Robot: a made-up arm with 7 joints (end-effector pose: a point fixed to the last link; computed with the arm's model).
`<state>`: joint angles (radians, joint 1 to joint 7).
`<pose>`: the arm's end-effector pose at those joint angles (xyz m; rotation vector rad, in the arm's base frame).
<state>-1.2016 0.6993 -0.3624 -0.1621 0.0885 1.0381 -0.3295</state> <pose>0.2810 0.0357 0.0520 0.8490 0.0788 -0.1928</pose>
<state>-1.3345 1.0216 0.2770 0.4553 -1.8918 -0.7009 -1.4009</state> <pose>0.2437 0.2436 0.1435 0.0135 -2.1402 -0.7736</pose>
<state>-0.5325 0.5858 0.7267 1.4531 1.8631 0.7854 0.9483</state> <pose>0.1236 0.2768 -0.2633 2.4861 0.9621 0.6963</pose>
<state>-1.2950 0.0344 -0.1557 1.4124 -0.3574 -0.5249 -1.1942</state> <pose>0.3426 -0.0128 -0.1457 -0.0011 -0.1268 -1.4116</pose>
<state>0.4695 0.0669 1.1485 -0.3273 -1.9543 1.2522 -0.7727</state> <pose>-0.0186 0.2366 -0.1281 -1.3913 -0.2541 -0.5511</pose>
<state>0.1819 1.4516 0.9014 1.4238 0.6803 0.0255 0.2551</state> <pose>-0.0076 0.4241 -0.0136 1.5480 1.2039 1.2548</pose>
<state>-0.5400 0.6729 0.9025 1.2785 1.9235 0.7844 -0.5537</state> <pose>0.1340 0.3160 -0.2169 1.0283 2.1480 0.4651</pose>
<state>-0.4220 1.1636 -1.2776 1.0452 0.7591 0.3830 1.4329</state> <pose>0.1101 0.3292 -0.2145 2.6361 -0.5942 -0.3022</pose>
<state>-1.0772 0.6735 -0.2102 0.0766 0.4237 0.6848 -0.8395</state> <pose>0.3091 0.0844 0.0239 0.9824 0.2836 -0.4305</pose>
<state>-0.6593 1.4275 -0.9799 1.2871 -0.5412 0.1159 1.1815</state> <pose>0.1397 0.3908 -0.0747 1.8503 0.2760 1.5744</pose>
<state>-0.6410 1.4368 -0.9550 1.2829 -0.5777 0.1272 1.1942</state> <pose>0.1366 0.3922 -0.0729 1.8186 0.2856 1.6289</pose>
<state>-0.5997 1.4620 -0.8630 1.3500 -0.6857 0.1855 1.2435</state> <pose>0.1178 0.4019 -0.0583 1.7364 0.3470 1.8925</pose>
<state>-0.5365 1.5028 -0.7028 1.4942 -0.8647 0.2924 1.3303</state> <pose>0.0800 0.4136 -0.0332 1.5426 0.4746 2.3538</pose>
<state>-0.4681 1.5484 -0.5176 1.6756 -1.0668 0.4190 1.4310</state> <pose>0.0334 0.4167 -0.0101 -1.1880 -0.6501 -2.8197</pose>
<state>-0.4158 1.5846 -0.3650 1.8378 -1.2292 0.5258 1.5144</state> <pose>-0.0050 0.4110 0.0023 -0.6839 -0.7173 -2.7222</pose>
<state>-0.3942 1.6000 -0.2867 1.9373 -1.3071 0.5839 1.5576</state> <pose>-0.0256 0.4045 0.0051 -0.4352 -0.7599 -2.6370</pose>
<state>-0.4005 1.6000 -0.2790 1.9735 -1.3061 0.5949 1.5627</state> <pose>-0.0315 0.4019 0.0048 -0.3976 -0.7719 -2.6021</pose>
